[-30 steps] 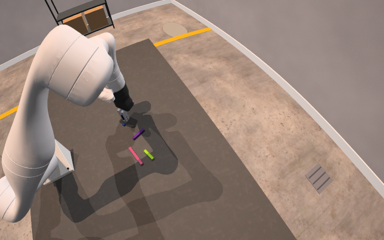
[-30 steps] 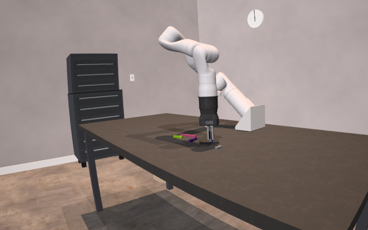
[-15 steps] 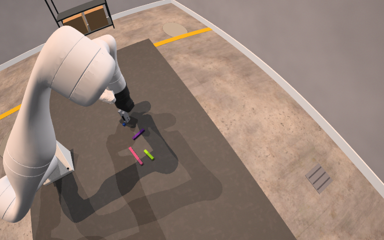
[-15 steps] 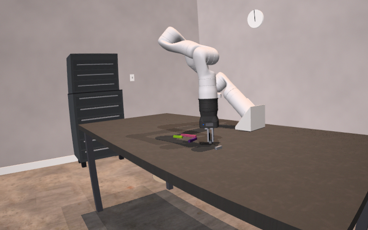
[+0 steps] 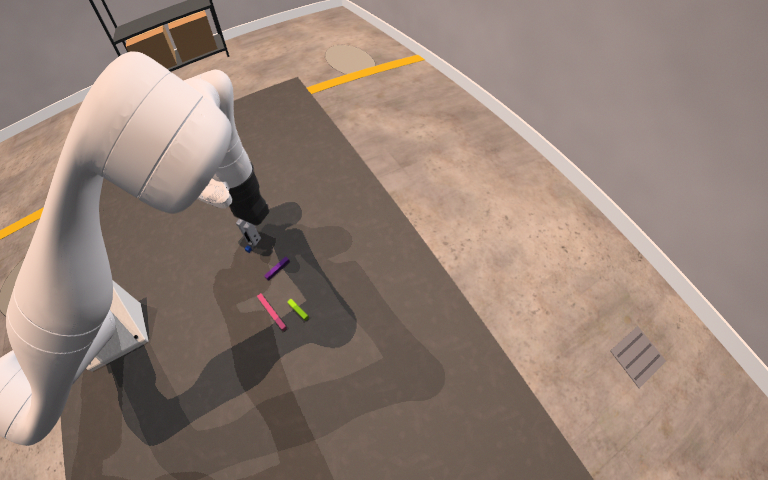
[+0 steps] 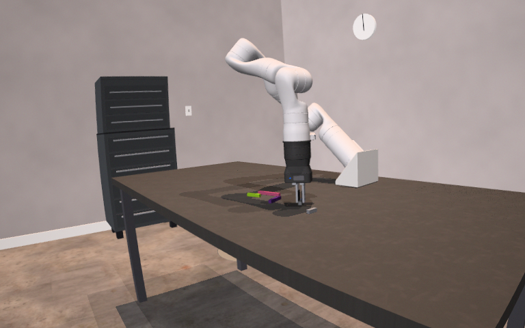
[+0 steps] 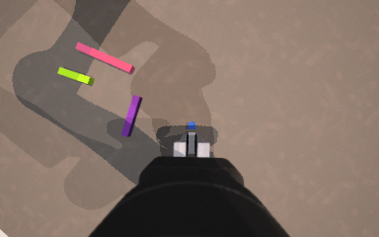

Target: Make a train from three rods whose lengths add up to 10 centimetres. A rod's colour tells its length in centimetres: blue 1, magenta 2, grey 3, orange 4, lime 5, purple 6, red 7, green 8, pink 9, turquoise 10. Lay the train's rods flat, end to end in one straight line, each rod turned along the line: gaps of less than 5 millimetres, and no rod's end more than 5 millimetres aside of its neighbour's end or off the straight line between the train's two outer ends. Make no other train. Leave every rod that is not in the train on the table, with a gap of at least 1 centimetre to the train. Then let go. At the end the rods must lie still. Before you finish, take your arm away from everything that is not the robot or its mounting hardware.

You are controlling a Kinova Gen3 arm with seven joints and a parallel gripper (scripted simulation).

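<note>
My hand is 20 mm to the left of the blue rod, 20 mm past it and 20 mm above it. The rest, counted from my hand: lime rod (190 mm to the right, 40 mm ahead, 20 mm below); then purple rod (90 mm to the right, 30 mm ahead, 20 mm below); then pink rod (180 mm to the right, 20 mm below, 10 mm behind).
</note>
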